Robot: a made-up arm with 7 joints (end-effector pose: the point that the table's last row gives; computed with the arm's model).
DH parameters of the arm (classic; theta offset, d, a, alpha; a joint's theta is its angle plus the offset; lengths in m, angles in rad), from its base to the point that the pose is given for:
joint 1: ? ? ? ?
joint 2: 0 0.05 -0.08 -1.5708
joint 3: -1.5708 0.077 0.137 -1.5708
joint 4: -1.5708 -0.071 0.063 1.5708
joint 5: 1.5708 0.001 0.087 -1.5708
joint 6: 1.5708 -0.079 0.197 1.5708
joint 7: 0 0.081 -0.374 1.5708
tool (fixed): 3.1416 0.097 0 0
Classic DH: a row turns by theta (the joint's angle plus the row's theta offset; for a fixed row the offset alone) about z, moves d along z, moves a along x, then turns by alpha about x.
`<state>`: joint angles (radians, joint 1 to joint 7).
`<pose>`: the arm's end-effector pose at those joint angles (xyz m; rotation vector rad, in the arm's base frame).
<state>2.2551 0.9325 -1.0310 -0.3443 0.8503 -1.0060 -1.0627</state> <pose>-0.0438 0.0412 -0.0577 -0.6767 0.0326 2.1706</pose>
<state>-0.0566 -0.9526 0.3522 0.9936 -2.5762 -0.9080 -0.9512</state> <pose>-0.3286 -0.2999 0.3708 -0.9082 1.2757 -0.9223</pose>
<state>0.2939 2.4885 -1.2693 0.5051 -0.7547 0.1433 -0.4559</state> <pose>-0.1394 -0.0246 -0.1706 1.7591 2.3248 1.1537</pose>
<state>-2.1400 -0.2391 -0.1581 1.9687 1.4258 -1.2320 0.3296</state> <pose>0.0329 0.4120 0.2960 -1.7008 -0.8862 0.7719</pose>
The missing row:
joint 1: -1.5708 0.177 0.073 1.5708
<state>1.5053 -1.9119 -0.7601 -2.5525 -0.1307 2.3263 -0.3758</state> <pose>0.1337 -0.0617 0.1092 -2.2728 0.7217 1.5867</pose>
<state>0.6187 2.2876 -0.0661 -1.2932 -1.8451 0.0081 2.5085</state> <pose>-0.2180 0.0250 -0.5680 -1.4148 1.0671 2.0211</pose>
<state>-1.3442 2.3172 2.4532 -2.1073 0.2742 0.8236 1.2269</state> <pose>-0.4155 0.2080 -0.0794 -0.2161 2.4040 1.9108</pose>
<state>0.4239 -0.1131 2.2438 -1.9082 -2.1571 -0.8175 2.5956</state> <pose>-0.6100 -0.3495 0.4262 0.0743 -1.6236 -1.6956</pose>
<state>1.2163 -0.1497 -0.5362 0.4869 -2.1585 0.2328 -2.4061</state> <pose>-0.4331 -0.5163 0.3336 -0.4450 0.8088 -1.5886</pose>
